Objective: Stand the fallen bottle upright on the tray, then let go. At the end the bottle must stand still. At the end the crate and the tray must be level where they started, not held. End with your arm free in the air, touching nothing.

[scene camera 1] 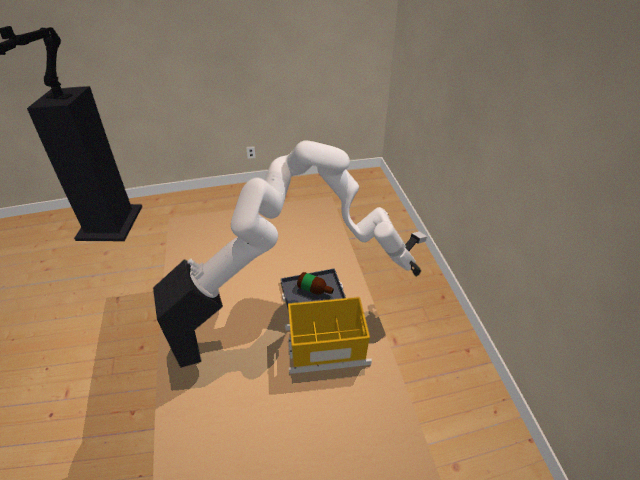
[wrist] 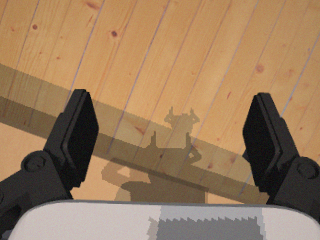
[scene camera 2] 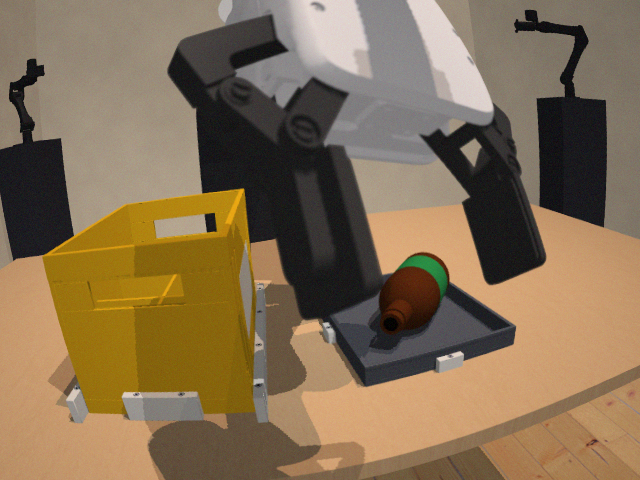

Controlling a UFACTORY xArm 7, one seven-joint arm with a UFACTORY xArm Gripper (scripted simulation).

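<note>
My gripper (scene camera 2: 450, 289) is in the picture, and the wrist view has the gripper (wrist: 170, 110) too. There's a bottle (scene camera 2: 411, 295), which is out of frame in the wrist view. I can also see a yellow crate (scene camera 2: 200, 346), and you get the crate (scene camera 1: 319, 342) from another camera as well, but in the wrist view the crate is out of frame. And there's a tray (scene camera 2: 459, 317); look for the tray (scene camera 1: 293, 294) there too.
</note>
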